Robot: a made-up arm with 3 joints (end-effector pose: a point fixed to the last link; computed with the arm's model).
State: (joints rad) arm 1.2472 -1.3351 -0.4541
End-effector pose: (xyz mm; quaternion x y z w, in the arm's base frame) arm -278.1 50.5 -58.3 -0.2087 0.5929 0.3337 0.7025
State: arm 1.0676 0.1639 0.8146
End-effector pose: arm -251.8 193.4 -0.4 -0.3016 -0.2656 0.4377 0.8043
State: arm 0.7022 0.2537 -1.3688
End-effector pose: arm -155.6 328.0 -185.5 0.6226 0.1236 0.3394 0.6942
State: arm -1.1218 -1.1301 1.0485
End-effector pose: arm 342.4 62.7 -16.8 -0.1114 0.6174 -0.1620 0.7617
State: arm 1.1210 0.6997 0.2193
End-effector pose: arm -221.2 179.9 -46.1 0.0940 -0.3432 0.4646 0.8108
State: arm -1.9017 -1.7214 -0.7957
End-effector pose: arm 307.1 -26.0 -17.7 0.7157 0.2006 -0.6598 0.1101
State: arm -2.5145 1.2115 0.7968
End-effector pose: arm 165.6 -265.8 -18.0 -0.5976 0.1415 -0.7889 0.0236
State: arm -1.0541 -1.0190 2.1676
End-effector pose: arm 430.7 155.1 -19.7 -0.5520 0.5853 0.1671 0.5699
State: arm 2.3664 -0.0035 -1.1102
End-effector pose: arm -265.2 -195.2 -180.2 0.1978 0.4885 0.7865 0.3221
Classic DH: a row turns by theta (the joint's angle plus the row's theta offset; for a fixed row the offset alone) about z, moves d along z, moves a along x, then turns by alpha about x. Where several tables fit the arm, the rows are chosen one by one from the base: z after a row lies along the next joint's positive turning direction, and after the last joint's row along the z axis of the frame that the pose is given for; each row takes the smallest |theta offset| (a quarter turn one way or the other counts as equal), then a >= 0, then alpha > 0; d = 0 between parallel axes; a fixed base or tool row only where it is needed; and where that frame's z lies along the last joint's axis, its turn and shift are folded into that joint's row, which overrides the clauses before.
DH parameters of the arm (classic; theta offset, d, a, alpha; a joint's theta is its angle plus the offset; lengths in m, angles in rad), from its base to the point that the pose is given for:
joint 1: 0 -0.0326 0.0493 1.5708
joint 2: -1.5708 -0.382 0.0539 1.5708
joint 3: 1.5708 -0.004 0.1092 -1.5708
tool (fixed): 1.5708 0.0094 0 0

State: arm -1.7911 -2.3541 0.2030
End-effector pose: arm 263.6 -90.2 -19.4 0.6928 0.6046 -0.2394 0.3116
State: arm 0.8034 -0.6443 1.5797
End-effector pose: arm -222.9 334.1 9.1 -0.7072 -0.0583 0.4680 0.5267
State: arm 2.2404 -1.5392 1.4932
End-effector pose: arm -365.5 -155.3 -34.8 0.6722 0.2166 -0.6803 0.1958
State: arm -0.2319 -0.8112 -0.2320
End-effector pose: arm 64.2 265.9 -83.6 0.1510 0.3770 -0.1509 0.9013
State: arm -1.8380 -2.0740 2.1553
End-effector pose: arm 414.2 -191.6 -51.5 0.0521 0.6035 0.2685 0.7490
